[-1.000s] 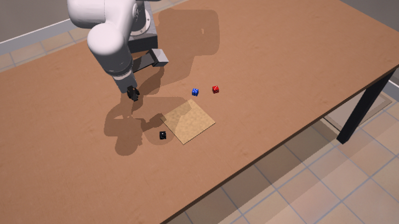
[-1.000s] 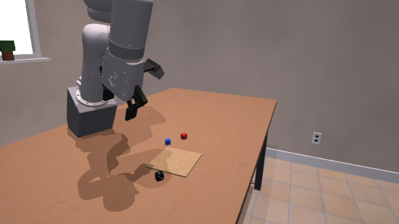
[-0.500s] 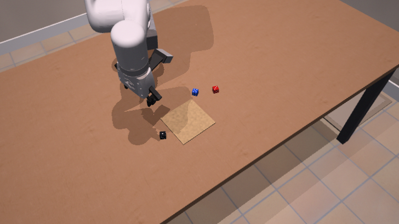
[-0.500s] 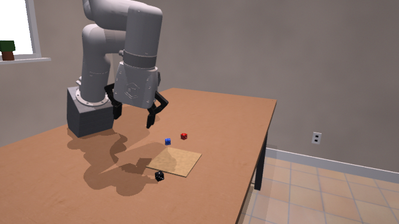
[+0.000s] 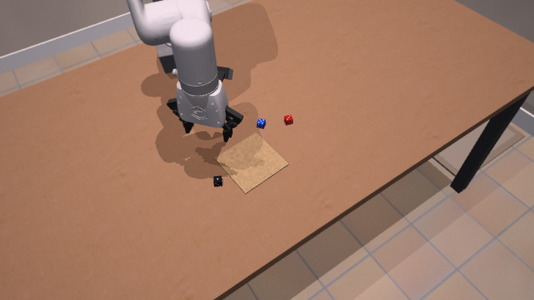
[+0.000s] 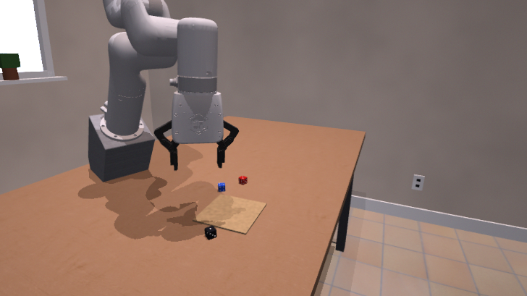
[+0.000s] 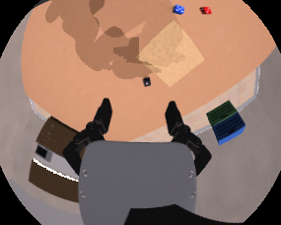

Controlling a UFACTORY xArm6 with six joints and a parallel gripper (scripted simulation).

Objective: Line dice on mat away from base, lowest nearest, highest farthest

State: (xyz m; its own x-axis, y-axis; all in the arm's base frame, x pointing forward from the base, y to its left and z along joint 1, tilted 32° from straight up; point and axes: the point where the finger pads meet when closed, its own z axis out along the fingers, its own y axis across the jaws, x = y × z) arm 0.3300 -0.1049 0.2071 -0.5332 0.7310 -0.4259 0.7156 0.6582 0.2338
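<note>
Now: the black die 3 cm ahead of my hand, 2 cm to the right of it and 15 cm below it. From my hand the other things lie so: red die: 1 cm behind, 25 cm to the left, 15 cm below; tan mat: 3 cm ahead, 9 cm to the left, 16 cm below; blue die: 5 cm behind, 18 cm to the left, 15 cm below.
</note>
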